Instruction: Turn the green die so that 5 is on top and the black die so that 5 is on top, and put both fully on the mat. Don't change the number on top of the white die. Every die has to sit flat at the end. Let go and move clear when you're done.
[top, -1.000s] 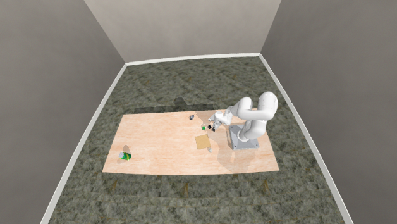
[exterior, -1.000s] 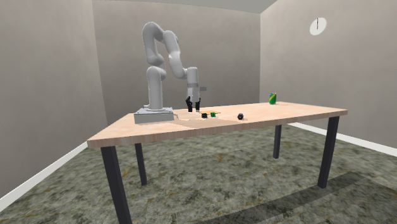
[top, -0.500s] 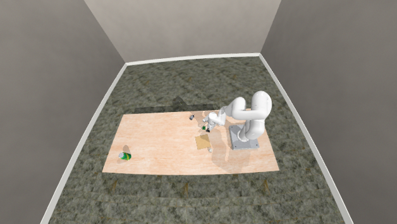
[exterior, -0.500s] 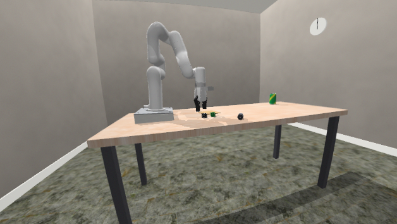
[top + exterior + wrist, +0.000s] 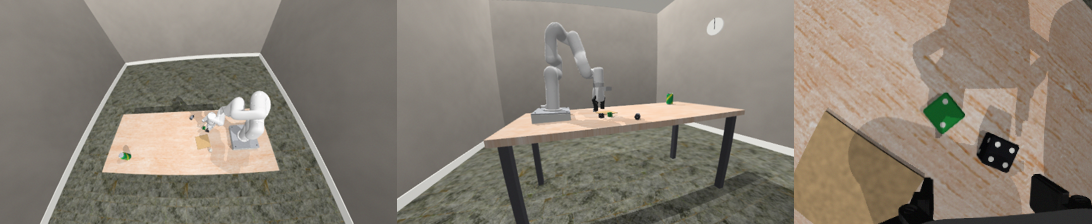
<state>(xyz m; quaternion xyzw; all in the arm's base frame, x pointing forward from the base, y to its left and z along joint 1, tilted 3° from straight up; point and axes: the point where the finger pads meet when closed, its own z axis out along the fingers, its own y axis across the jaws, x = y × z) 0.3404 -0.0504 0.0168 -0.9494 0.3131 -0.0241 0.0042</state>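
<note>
Right now my hand is 4 cm above the black die, 3 cm to the left of it and 1 cm short of it. The rest, counted from my hand: white die (22 cm to the left, 4 cm below, 2 cm behind); green die (7 cm ahead, 4 cm below, 1 cm to the right); tan mat (14 cm to the left, 7 cm ahead, 6 cm below).
</note>
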